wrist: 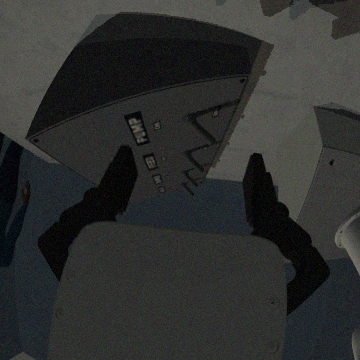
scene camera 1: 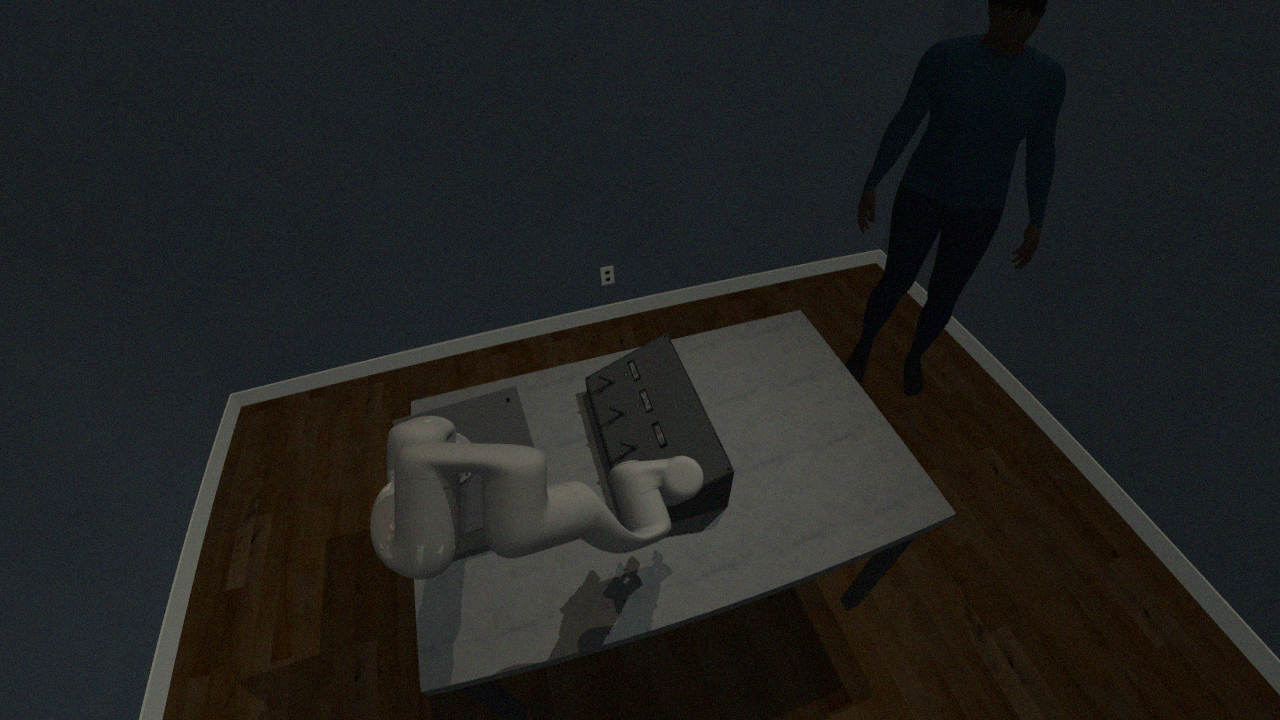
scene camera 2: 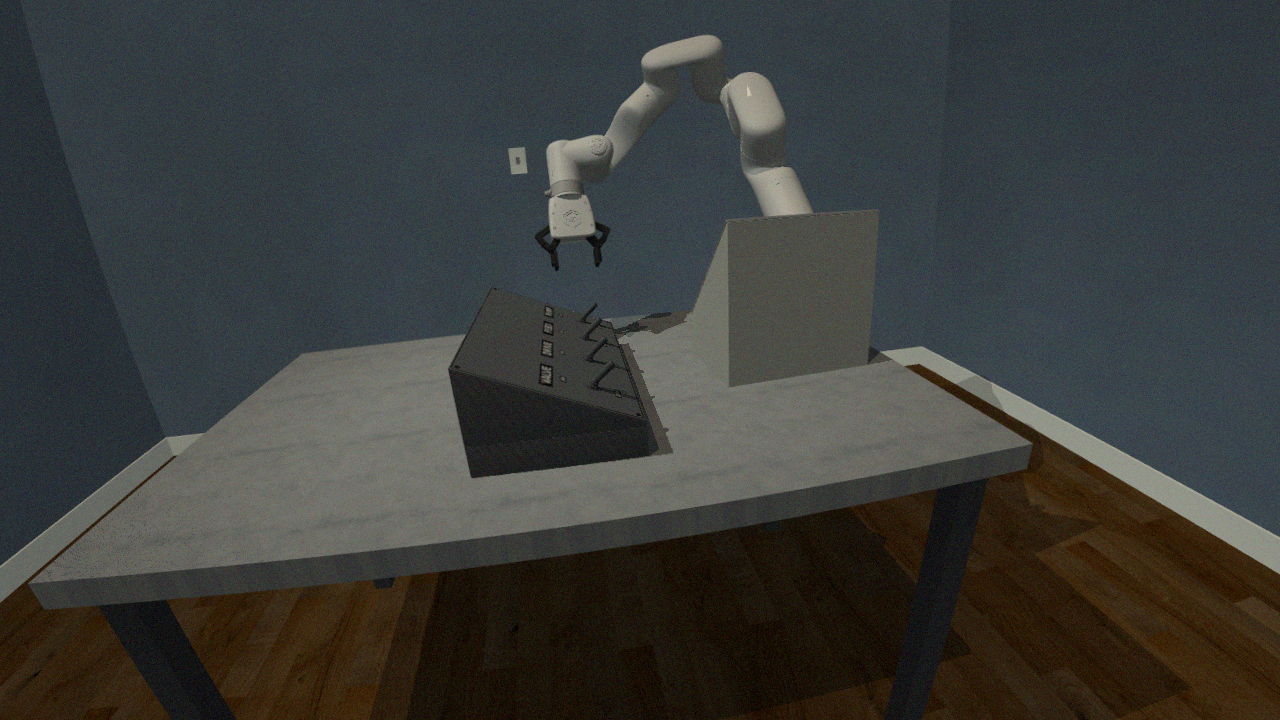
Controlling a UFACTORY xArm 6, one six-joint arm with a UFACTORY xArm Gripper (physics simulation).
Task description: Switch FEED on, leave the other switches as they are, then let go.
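Frame: origin at the arm's base, x right, y back, z down, level; metres.
Seen in the pictures: gripper, between the fingertips: (wrist: 189, 162) (scene camera 2: 577, 267); arm's base, origin of its link: (wrist: 353, 227) (scene camera 2: 804, 252).
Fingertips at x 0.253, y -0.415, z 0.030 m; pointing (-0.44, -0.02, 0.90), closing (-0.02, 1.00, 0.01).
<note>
Offsets run from my fingertips to a thing's top centre. "*": to the spot under its first point. Level surfaces: height alone.
A dark sloped switch box (scene camera 1: 693, 420) (scene camera 2: 501, 335) (wrist: 85, 135) stands on the table, with several levers in a row. The PUMP label @[dx -0.080, dy -0.079, dz +0.068 m] (wrist: 136, 128) is at one end; the FEED label @[dx -0.199, dy -0.092, dz +0.068 m] (scene camera 1: 659, 434) (scene camera 2: 547, 328) (wrist: 150, 161) is beside it. The FEED lever @[* dx -0.215, dy -0.006, dz +0.110 m] (scene camera 1: 626, 449) (scene camera 2: 593, 329) (wrist: 195, 161) leans much like the others; its on/off marks are too small to read. My gripper (scene camera 2: 575, 265) (wrist: 189, 162) is open and empty, high above the box's PUMP end, touching no lever. The arm hides it and the PUMP lever in scene camera 1.
My white arm (scene camera 1: 514, 492) (scene camera 2: 756, 116) rises behind a pale upright block (scene camera 2: 801, 295). The block and the box stand on the grey table @[dz +0.190 m] (scene camera 1: 805, 429) (scene camera 2: 313, 447). A person (scene camera 1: 993, 125) stands beyond the table's far right corner in scene camera 1.
</note>
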